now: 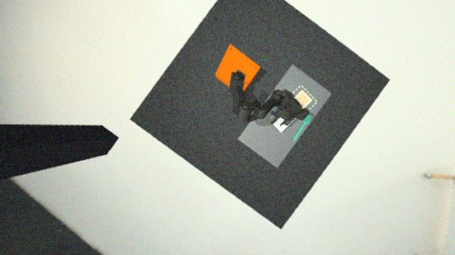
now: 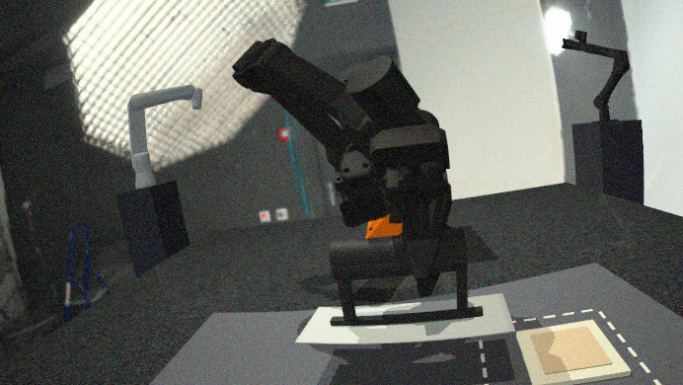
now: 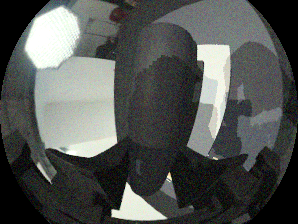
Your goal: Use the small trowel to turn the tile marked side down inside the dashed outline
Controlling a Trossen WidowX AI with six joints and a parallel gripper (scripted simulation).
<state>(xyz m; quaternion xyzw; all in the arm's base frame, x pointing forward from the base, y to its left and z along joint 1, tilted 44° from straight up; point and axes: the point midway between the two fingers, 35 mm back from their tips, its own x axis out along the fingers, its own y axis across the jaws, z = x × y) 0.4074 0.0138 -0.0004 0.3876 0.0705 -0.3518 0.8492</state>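
Right now my gripper tip is 30 mm past the grey mat and 130 mm above it. Round my gripper tip: teal trowel: 110 mm ahead, 20 mm to the left, 110 mm below; then tile: 150 mm to the left, 110 mm below.
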